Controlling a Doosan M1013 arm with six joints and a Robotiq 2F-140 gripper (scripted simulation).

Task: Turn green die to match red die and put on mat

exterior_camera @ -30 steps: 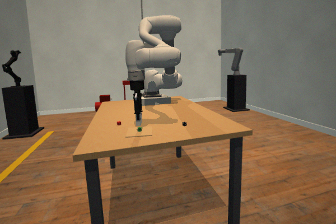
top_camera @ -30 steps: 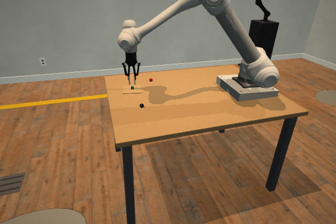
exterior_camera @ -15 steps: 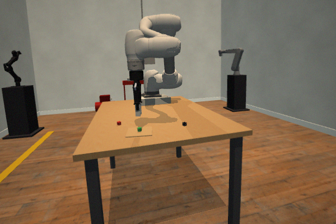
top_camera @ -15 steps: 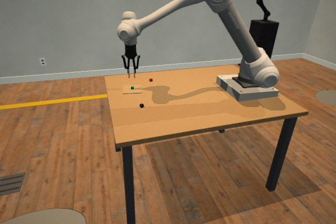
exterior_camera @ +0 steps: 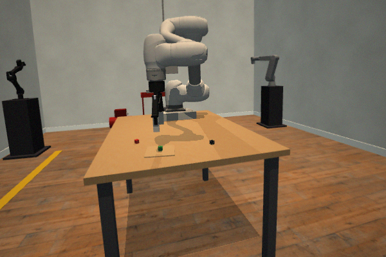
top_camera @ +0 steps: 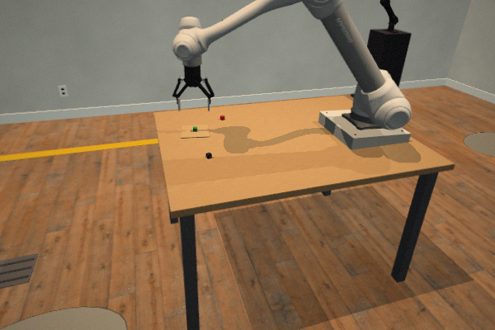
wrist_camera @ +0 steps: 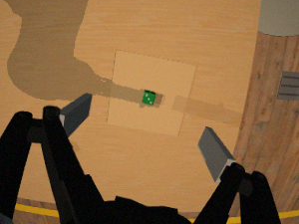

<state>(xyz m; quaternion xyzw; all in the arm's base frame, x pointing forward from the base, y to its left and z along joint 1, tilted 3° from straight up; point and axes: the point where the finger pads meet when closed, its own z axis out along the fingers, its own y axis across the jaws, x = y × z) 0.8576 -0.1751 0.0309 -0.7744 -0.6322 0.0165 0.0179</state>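
Right now the green die is 12 cm below my hand. From my hand the other things lie so: black die (27 cm to the left, 12 cm below, 3 cm behind); tan mat (13 cm below); red die (16 cm behind, 12 cm to the right, 12 cm below).
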